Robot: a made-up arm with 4 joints.
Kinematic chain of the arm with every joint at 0, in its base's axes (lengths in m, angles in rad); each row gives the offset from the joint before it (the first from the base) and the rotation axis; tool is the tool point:
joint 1: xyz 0 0 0.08 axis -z
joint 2: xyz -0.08 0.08 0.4 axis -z
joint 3: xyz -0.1 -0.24 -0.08 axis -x
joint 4: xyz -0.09 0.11 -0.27 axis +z
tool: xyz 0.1 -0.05 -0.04
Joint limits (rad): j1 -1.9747..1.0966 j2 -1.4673..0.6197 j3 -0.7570..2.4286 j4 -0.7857..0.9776
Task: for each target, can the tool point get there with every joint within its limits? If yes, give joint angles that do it. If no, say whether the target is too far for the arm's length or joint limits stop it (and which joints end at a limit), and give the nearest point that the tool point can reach.
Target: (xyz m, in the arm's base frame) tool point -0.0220 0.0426 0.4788
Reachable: no: joint limits stop it (at a limit: joint 1, joint 2, joint 3, joint 4) | nearest point -0.0853 0.1606 0.2879 | short by 0.233 m
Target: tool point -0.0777 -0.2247 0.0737
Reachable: yes | joints 0.5145 -0.6154 0.6694 0.6803
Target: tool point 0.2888 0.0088 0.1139
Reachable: yes | joints -0.4718 -1.2364 0.7612 0.2788
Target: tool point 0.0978 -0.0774 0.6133
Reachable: no: joint limits stop it (at a limit: joint 3) | nearest point 0.2810 -0.2223 0.6292 | short by 0.234 m
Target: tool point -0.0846 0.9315 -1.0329
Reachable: no: too far | nearest point -0.0290 0.3196 0.0917 | short by 1.281 m
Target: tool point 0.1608 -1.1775 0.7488
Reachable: no: too far | nearest point 0.0792 -0.5803 0.5266 | short by 0.642 m
